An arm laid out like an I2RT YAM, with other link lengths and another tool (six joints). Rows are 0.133 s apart.
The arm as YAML. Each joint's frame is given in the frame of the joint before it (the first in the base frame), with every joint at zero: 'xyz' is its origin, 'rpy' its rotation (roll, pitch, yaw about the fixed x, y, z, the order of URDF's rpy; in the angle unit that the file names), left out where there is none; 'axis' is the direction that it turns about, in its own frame. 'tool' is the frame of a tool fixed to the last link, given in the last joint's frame.
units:
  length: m
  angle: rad
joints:
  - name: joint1
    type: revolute
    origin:
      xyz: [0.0, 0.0, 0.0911]
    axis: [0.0, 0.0, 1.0]
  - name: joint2
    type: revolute
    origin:
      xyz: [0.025, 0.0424, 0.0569]
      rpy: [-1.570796, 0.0, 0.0]
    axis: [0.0, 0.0, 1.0]
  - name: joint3
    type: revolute
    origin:
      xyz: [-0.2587, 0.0, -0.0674]
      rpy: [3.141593, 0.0, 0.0]
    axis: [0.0, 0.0, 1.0]
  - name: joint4
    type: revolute
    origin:
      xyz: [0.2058, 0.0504, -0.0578]
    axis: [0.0, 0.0, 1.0]
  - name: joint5
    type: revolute
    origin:
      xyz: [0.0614, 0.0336, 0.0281]
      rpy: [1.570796, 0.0, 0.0]
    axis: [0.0, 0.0, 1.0]
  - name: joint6
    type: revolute
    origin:
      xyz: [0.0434, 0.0, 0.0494]
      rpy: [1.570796, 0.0, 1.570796]
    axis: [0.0, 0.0, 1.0]
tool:
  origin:
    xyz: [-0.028, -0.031, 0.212]
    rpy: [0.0, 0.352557, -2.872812]
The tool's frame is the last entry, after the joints.
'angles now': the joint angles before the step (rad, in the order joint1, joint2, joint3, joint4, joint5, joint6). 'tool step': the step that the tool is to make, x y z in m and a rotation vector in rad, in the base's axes. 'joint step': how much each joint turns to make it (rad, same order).
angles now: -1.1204 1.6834 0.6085 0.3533 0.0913 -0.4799
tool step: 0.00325 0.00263 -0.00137 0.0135 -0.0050 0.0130
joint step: -0.0010 0.0017 0.0078 -0.0159 -0.0173 -0.0015
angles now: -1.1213 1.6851 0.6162 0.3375 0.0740 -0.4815
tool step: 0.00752 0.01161 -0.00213 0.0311 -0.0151 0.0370
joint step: 0.0001 -0.0137 -0.0013 -0.0336 -0.0455 -0.0049
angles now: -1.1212 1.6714 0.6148 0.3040 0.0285 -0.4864
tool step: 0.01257 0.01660 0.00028 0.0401 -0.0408 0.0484
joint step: 0.0007 -0.0206 -0.0086 -0.0304 -0.0719 0.0063
